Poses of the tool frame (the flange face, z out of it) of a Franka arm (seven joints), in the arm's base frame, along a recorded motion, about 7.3 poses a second.
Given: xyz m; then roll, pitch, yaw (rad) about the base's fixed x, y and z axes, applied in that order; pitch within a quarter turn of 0, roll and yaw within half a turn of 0.
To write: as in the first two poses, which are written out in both.
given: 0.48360 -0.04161 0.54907 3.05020 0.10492 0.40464
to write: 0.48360 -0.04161 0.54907 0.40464 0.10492 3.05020
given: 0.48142 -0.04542 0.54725 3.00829 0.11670 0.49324
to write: 0.48142 -0.04542 0.54725 0.49324 0.11670 3.00829
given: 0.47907 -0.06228 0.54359 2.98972 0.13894 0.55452
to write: 0.47907 -0.06228 0.54359 0.55452 0.13894 2.98972
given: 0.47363 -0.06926 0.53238 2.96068 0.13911 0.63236
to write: 0.47363 -0.06926 0.53238 0.63236 0.13911 2.96068
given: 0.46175 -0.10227 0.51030 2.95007 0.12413 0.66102
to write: 0.46175 -0.10227 0.51030 0.66102 0.12413 2.95007
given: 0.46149 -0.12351 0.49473 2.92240 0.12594 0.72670
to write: 0.46149 -0.12351 0.49473 0.72670 0.12594 2.92240
